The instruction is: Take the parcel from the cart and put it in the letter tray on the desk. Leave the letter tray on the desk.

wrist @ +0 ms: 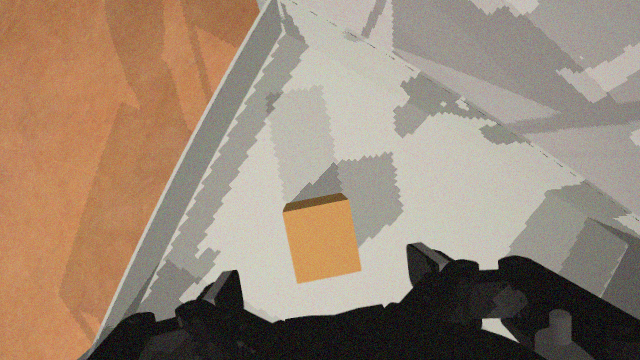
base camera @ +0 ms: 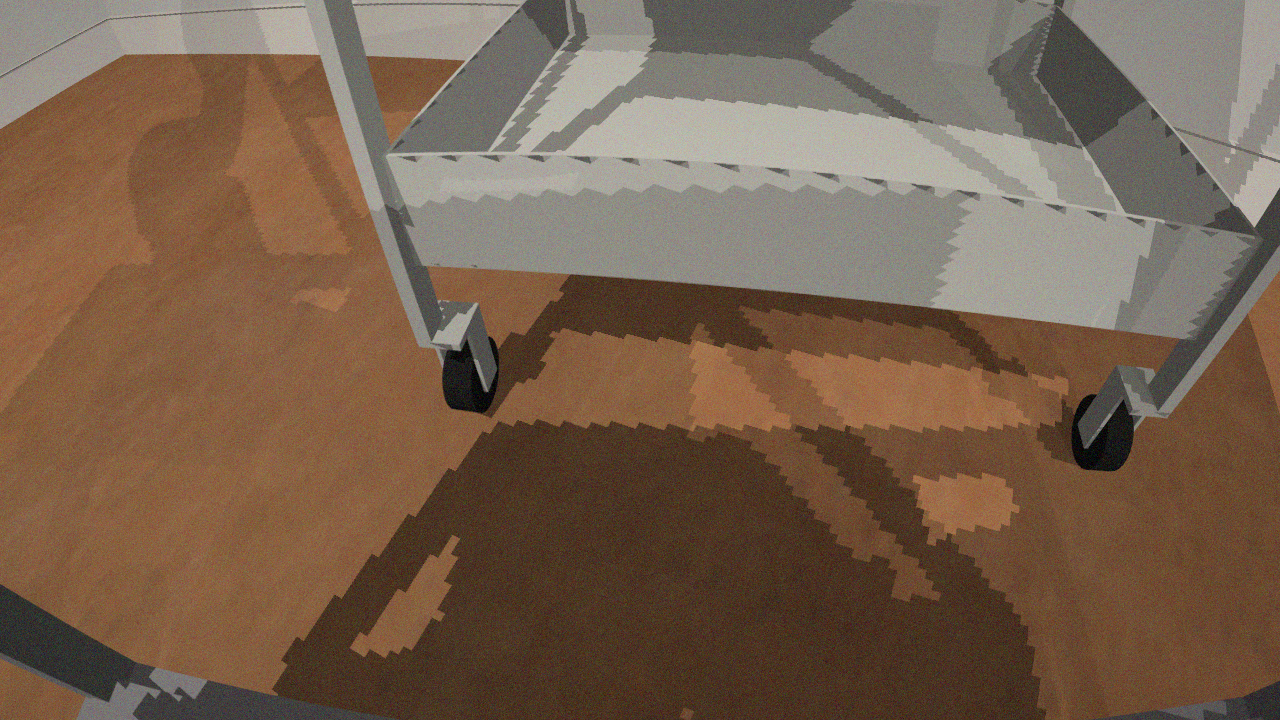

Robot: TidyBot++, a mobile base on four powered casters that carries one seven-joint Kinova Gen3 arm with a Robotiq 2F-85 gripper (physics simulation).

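Frame: origin at the arm's base, x ahead, y left, z up, level; metres.
Seen in the pictures: gripper, fingertip midpoint: (wrist: 325, 276).
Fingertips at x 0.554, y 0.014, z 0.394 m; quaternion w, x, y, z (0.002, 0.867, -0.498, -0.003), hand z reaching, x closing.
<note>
A point is followed by its place in that frame.
The parcel, an orange-tan box (wrist: 322, 242) @(z 0.316, x 0.552, y 0.010 m), rests on the floor of the cart's upper tray in the wrist view. The grey-white cart (base camera: 680, 228) @(z -0.233, x 0.361, y 0.004 m) (wrist: 445, 165) @(z 0.266, x 0.649, y -0.077 m) shows its lower tray, legs and casters in the base camera view. My gripper (wrist: 325, 276) @(z 0.394, x 0.554, y 0.014 m) is open and empty, its fingertips to the left and right of the parcel's lower part in the wrist view. It is above the tray, with the parcel apart from both fingers; the exact height is hard to tell. The letter tray and the desk do not show in either view.
The cart's side wall (wrist: 200, 145) @(z 0.314, x 0.585, y 0.121 m) runs diagonally left of the parcel, with the brown floor (wrist: 60, 125) @(z -0.397, x 0.418, y 0.794 m) beyond it. Two black casters (base camera: 469, 374) @(z -0.353, x 0.374, y 0.134 m) (base camera: 1102, 433) @(z -0.357, x 0.334, y -0.268 m) stand on the floor in front of the base. A pale wall stands behind the cart.
</note>
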